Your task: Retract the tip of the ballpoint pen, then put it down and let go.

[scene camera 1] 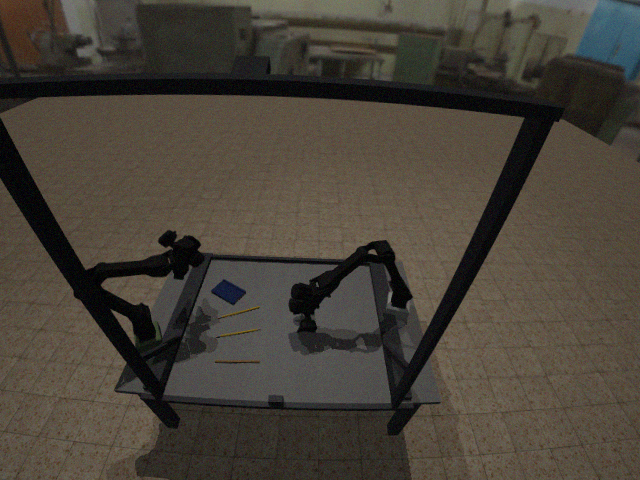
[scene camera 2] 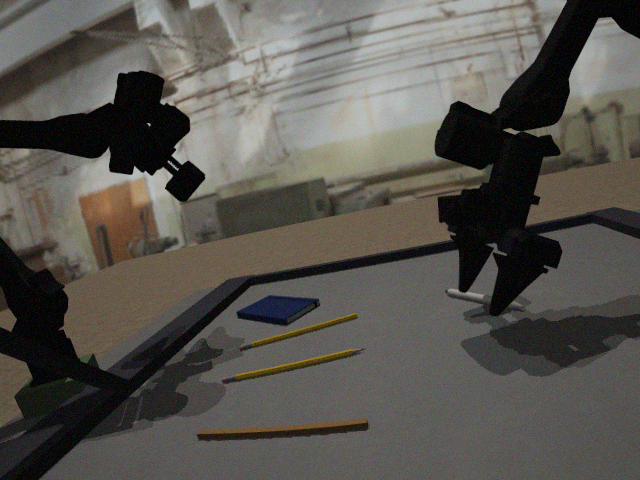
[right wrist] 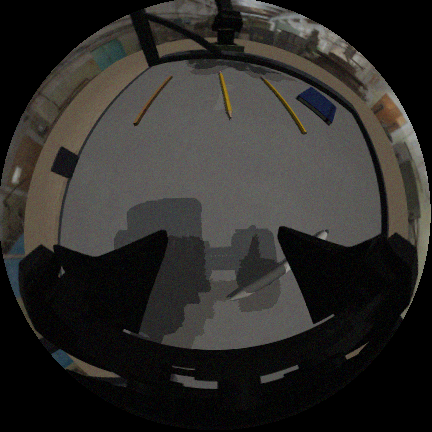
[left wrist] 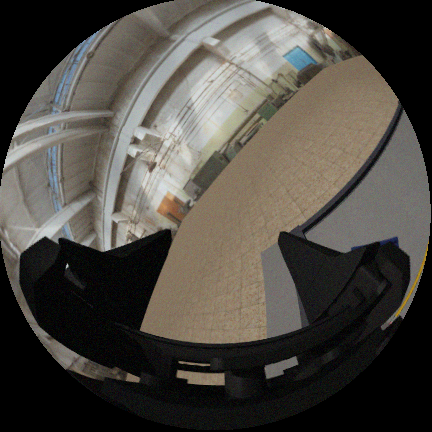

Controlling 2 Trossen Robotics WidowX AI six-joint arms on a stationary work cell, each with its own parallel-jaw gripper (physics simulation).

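Places are measured from the left arm's base along level axes (x ahead, y left, z up), in centimetres.
Pixels of known places: left gripper, fingertip midpoint: (scene camera 2: 170,162) (left wrist: 226,236); right gripper, fingertip midpoint: (scene camera 1: 295,323) (scene camera 2: 476,302) (right wrist: 223,234); left arm's base, link origin: (scene camera 1: 146,334) (right wrist: 225,43); right arm's base, link origin: (scene camera 1: 398,302).
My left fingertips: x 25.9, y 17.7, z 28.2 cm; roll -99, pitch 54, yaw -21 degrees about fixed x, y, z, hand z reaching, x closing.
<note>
Ahead of a thing's pixels: the offset from my left fingertips to its top centre.
The white ballpoint pen {dy -34.8, dx +37.3, dz -30.9 cm} (scene camera 2: 467,296) (right wrist: 265,280) lies on the grey table at the right in the scene camera 2 view. Its tapered end shows between the fingers in the right wrist view, and one finger hides part of its barrel. Whether its tip is out is too small to tell. My right gripper (scene camera 2: 479,301) (right wrist: 223,234) is open and empty, pointing down low over the pen, with the fingertips close to the barrel. My left gripper (left wrist: 226,236) is open and empty, raised high at the left, well away from the pen.
Two yellow pencils {dy -21.7, dx +12.4, dz -31.5 cm} (scene camera 1: 238,312) {dy -31.7, dx +8.6, dz -31.4 cm} (scene camera 1: 238,333) and an orange-brown stick {dy -43.9, dx +3.6, dz -31.5 cm} (scene camera 1: 237,361) lie left of the right gripper. A blue book {dy -8.1, dx +12.1, dz -31.0 cm} (scene camera 1: 228,291) (scene camera 2: 278,309) lies behind them. Dark frame posts (scene camera 1: 488,227) rise at the table's sides.
</note>
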